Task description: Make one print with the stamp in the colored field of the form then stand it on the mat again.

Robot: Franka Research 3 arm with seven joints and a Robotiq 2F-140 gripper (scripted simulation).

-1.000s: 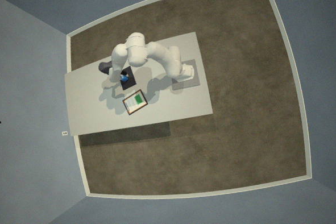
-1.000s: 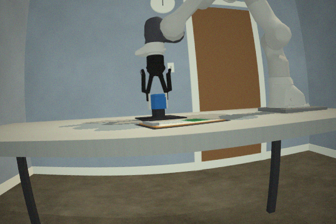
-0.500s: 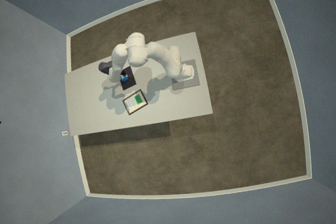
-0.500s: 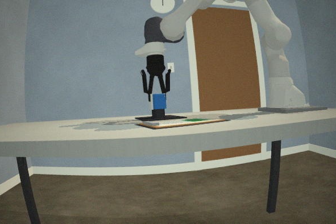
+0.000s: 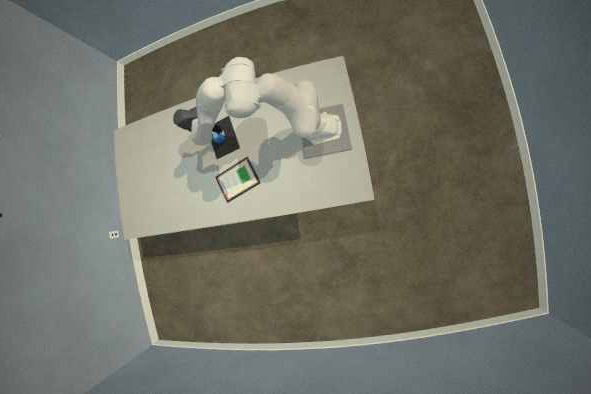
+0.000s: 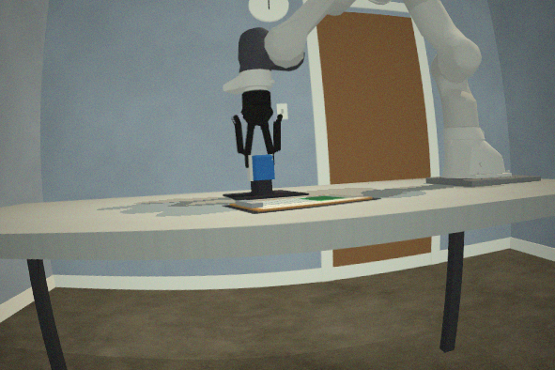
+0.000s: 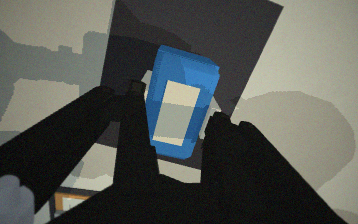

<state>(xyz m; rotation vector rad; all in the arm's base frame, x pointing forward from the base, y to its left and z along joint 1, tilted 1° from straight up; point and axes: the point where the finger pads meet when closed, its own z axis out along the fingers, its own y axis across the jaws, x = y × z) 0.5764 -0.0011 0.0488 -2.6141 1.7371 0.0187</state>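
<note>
My gripper is now 7 cm above the dark mat. From my hand the other things lie so: form (28 cm to the left, 8 cm behind, 7 cm below); then blue stamp (2 cm below).
</note>
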